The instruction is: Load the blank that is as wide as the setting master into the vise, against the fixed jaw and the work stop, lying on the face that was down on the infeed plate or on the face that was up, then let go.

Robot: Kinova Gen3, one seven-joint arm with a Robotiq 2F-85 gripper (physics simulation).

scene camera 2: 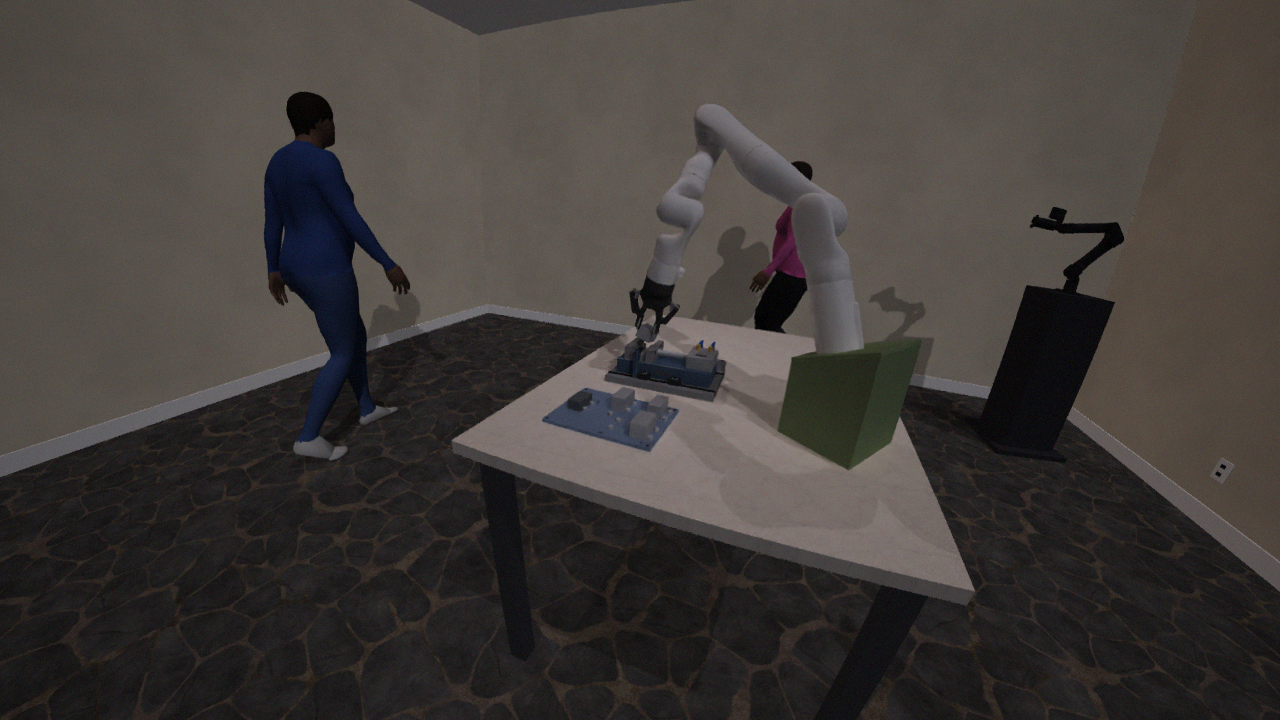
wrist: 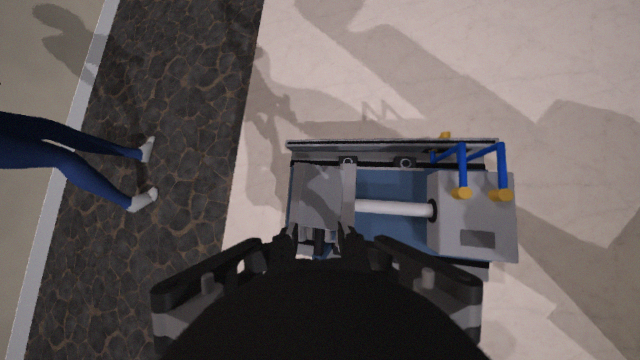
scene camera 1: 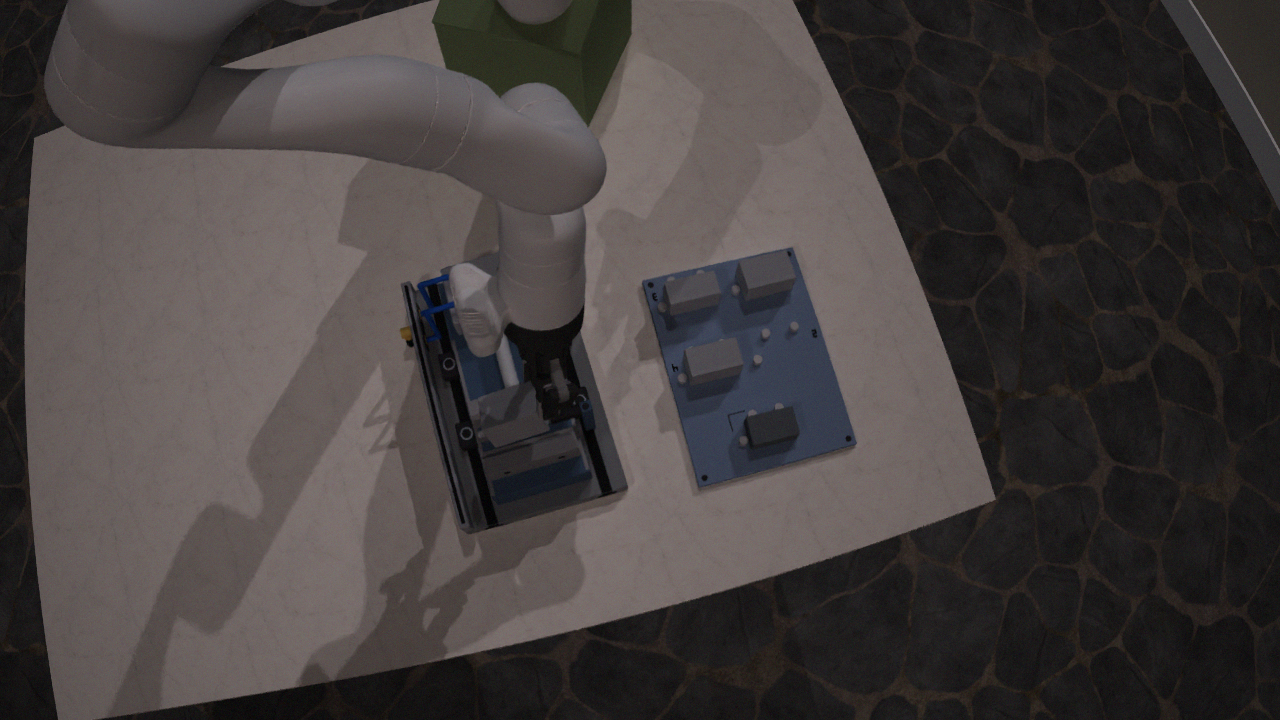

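Where they show: gripper, fingertip midpoint: (scene camera 2: pixel 645 331) (wrist: pixel 317 231) (scene camera 1: pixel 541 397); arm's base, origin of the base link: (scene camera 2: pixel 838 350).
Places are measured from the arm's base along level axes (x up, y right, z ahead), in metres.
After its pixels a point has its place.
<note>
My gripper (scene camera 1: pixel 562 407) @[x -0.061, y 0.162, z 0.457 m] (scene camera 2: pixel 648 327) @[x -0.061, y 0.162, z 0.457 m] (wrist: pixel 317 231) @[x -0.061, y 0.162, z 0.457 m] points down over the vise (scene camera 1: pixel 611 465) @[x -0.181, y 0.116, z 0.522 m] (scene camera 2: pixel 677 368) @[x -0.141, y 0.127, z 0.357 m] (wrist: pixel 390 182) @[x -0.141, y 0.216, z 0.375 m], shut on a light grey blank (scene camera 1: pixel 513 419) @[x -0.050, y 0.195, z 0.470 m] (scene camera 2: pixel 647 334) @[x -0.070, y 0.163, z 0.451 m] (wrist: pixel 321 197) @[x -0.057, y 0.194, z 0.452 m]. In scene camera 2 the blank appears slightly above the jaw tops. In the wrist view it lies over the gap between the fixed jaw (scene camera 1: pixel 534 450) (wrist: pixel 298 186) on the left and the moving jaw (wrist: pixel 349 187) on the right. The fingers hide its near end and most of the work stop; contact with either cannot be told. A dark block (scene camera 1: pixel 771 427) @[x -0.168, y -0.062, z 0.553 m] (scene camera 2: pixel 580 400) @[x -0.168, y -0.087, z 0.542 m], seemingly the setting master, sits on the infeed plate (scene camera 1: pixel 827 407) @[x -0.193, y -0.140, z 0.553 m] (scene camera 2: pixel 572 425) @[x -0.193, y -0.158, z 0.531 m].
Three grey blanks (scene camera 1: pixel 693 292) @[x -0.157, y -0.043, z 0.376 m] (scene camera 1: pixel 767 275) @[x -0.158, y -0.132, z 0.389 m] (scene camera 1: pixel 713 360) @[x -0.157, y -0.031, z 0.460 m] stand on the infeed plate among white pegs. Blue handles with yellow ends (wrist: pixel 462 167) @[x -0.091, y 0.222, z 0.313 m] rise at the vise's far end. A green block (scene camera 1: pixel 528 53) @[x -0.051, y 0.034, z 0.053 m] (scene camera 2: pixel 841 402) @[x -0.073, y -0.103, z -0.001 m] stands by the arm's base. Two people stand beyond the table.
</note>
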